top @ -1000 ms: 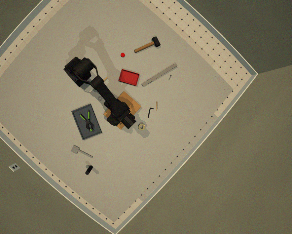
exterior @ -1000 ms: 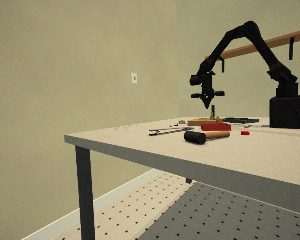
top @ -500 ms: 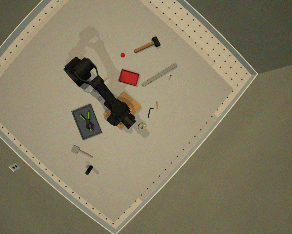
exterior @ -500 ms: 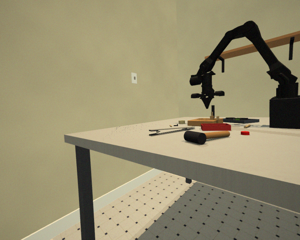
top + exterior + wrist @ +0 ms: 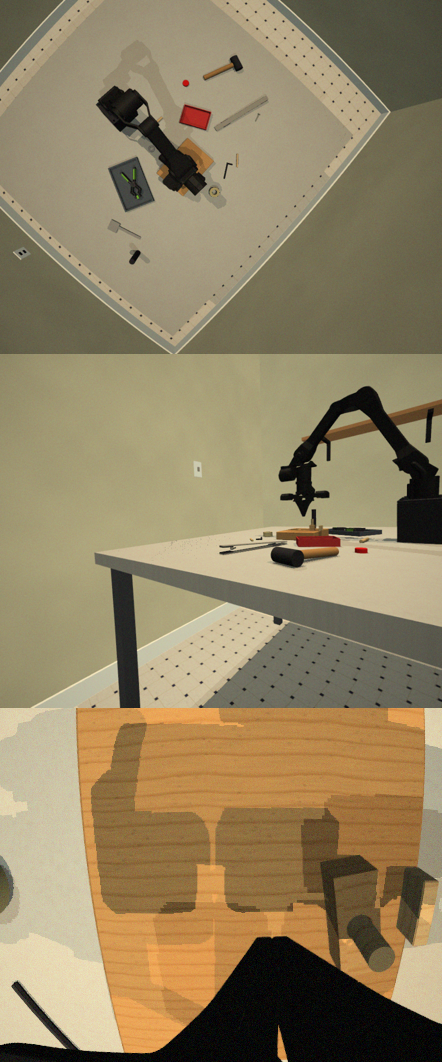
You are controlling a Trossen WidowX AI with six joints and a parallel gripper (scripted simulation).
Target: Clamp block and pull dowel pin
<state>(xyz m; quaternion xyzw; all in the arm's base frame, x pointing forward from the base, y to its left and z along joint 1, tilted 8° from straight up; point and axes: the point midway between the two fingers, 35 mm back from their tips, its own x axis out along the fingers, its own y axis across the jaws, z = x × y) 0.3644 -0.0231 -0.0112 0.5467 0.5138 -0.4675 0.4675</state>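
Now: the dowel pin 4 cm behind my hand, 1 cm to the left of it and 7 cm below it. The rest, counted from my hand: small wooden block: 4 cm behind, 1 cm to the left, 8 cm below; wooden board: 1 cm to the left, 11 cm below; bench stop: 7 cm behind, 1 cm to the left, 8 cm below.
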